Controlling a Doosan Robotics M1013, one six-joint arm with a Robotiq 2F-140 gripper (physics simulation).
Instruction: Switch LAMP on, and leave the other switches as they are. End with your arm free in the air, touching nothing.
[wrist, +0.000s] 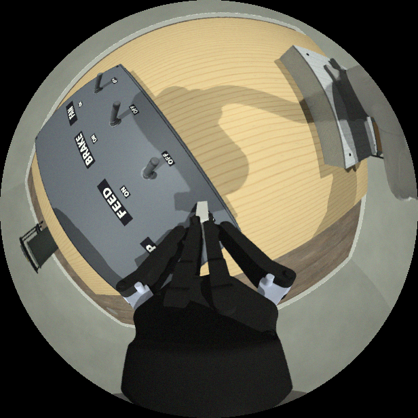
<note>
In view: my gripper (202, 208) and a dark grey switch panel (91, 168).
</note>
